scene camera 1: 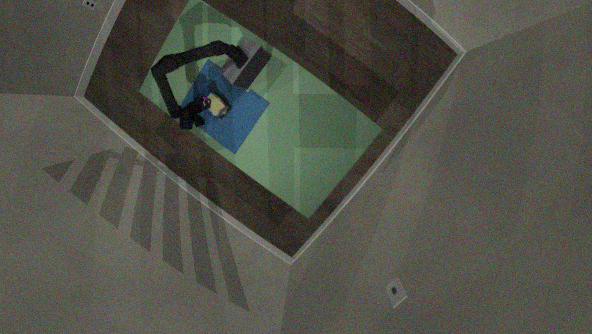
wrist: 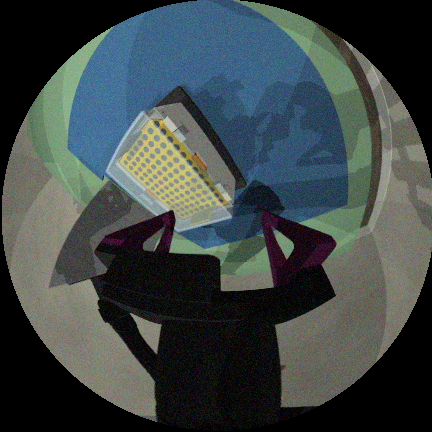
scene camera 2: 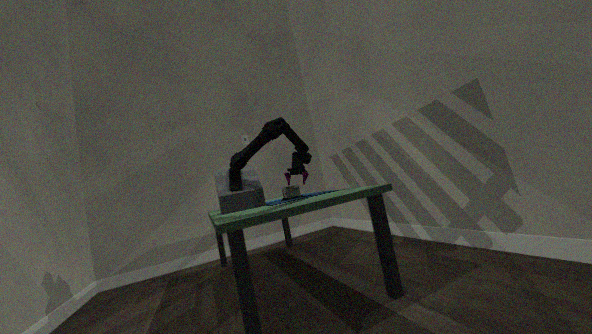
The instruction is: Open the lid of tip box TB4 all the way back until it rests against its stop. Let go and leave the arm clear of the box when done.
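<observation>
The tip box stands upright on the blue mat. In the wrist view it has a yellow top with rows of round grey holes, a grey body, white tabs and an orange piece on one long side. A clear lid lies over the yellow top and looks shut. No TB4 marking is readable. My gripper is open and empty, with its purple fingers wide apart above the box. In the wrist view the left fingertip shows close to the box's lower edge; whether they touch cannot be told.
The blue mat lies on the green table. The arm's base stands on a grey block at one side of the mat. The box and gripper are near a long table edge in scene camera 1.
</observation>
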